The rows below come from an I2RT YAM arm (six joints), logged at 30 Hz.
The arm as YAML. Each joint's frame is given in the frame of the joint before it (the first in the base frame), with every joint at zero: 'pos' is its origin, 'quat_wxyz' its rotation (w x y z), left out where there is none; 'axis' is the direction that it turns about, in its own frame. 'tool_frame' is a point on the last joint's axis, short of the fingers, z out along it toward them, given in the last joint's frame.
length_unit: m
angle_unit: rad
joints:
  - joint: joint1
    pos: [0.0, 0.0, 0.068]
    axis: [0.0, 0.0, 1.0]
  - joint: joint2
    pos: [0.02, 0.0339, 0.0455]
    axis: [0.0, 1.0, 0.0]
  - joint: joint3
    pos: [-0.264, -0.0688, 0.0]
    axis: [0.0, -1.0, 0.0]
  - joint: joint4
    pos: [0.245, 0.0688, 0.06]
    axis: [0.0, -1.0, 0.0]
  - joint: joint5
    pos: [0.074, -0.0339, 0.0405]
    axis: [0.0, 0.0, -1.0]
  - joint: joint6
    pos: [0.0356, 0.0, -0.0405]
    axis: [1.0, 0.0, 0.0]
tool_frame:
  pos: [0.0, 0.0, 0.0]
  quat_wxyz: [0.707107, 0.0, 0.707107, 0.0]
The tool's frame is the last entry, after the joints.
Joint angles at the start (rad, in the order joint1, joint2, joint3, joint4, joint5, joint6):
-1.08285, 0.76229, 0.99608, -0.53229, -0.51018, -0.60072
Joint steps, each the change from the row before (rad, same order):
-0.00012, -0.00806, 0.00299, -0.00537, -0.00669, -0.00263
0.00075, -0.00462, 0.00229, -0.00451, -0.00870, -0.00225
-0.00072, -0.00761, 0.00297, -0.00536, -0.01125, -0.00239
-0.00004, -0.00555, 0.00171, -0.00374, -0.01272, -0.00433
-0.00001, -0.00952, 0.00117, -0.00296, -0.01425, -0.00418
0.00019, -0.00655, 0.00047, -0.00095, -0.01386, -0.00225
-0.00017, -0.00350, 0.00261, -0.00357, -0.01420, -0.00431
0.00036, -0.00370, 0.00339, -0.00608, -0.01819, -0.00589
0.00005, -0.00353, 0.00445, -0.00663, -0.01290, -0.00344
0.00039, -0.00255, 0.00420, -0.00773, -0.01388, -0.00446
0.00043, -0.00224, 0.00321, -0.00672, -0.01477, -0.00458
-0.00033, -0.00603, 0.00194, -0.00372, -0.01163, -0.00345
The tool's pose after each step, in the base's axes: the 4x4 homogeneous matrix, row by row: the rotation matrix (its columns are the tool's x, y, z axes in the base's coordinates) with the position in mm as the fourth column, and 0 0 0 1 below. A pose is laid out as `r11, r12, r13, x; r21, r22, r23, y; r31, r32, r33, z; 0, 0, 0, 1`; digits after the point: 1 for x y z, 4 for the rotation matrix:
-0.4213, 0.3730, 0.8267, 86.4; -0.2584, 0.8244, -0.5037, -125.3; -0.8693, -0.4258, -0.2509, 381.6; 0, 0, 0, 1
-0.4169, 0.3660, 0.8320, 85.9; -0.2649, 0.8267, -0.4964, -123.6; -0.8695, -0.4273, -0.2477, 382.5; 0, 0, 0, 1
-0.4105, 0.3589, 0.8383, 84.9; -0.2737, 0.8284, -0.4887, -121.2; -0.8698, -0.4300, -0.2418, 384.0; 0, 0, 0, 1
-0.4044, 0.3491, 0.8453, 84.3; -0.2835, 0.8309, -0.4788, -119.2; -0.8695, -0.4333, -0.2370, 384.9; 0, 0, 0, 1
-0.3957, 0.3391, 0.8534, 83.3; -0.2968, 0.8322, -0.4683, -116.3; -0.8691, -0.4387, -0.2287, 386.2; 0, 0, 0, 1
-0.3871, 0.3297, 0.8611, 82.7; -0.3071, 0.8345, -0.4575, -114.2; -0.8694, -0.4416, -0.2217, 387.1; 0, 0, 0, 1
-0.3804, 0.3187, 0.8682, 82.3; -0.3164, 0.8373, -0.4460, -112.7; -0.8690, -0.4443, -0.2176, 388.1; 0, 0, 0, 1
-0.3724, 0.3035, 0.8770, 81.9; -0.3269, 0.8416, -0.4300, -110.7; -0.8686, -0.4468, -0.2141, 389.1; 0, 0, 0, 1
-0.3661, 0.2933, 0.8831, 81.4; -0.3341, 0.8443, -0.4189, -108.9; -0.8685, -0.4484, -0.2111, 390.3; 0, 0, 0, 1
-0.3604, 0.2813, 0.8894, 81.0; -0.3406, 0.8479, -0.4062, -107.2; -0.8684, -0.4493, -0.2098, 391.2; 0, 0, 0, 1
-0.3541, 0.2684, 0.8958, 80.7; -0.3472, 0.8517, -0.3925, -105.7; -0.8683, -0.4500, -0.2084, 391.9; 0, 0, 0, 1
-0.3472, 0.2600, 0.9010, 79.9; -0.3560, 0.8523, -0.3831, -103.6; -0.8676, -0.4538, -0.2033, 392.9; 0, 0, 0, 1

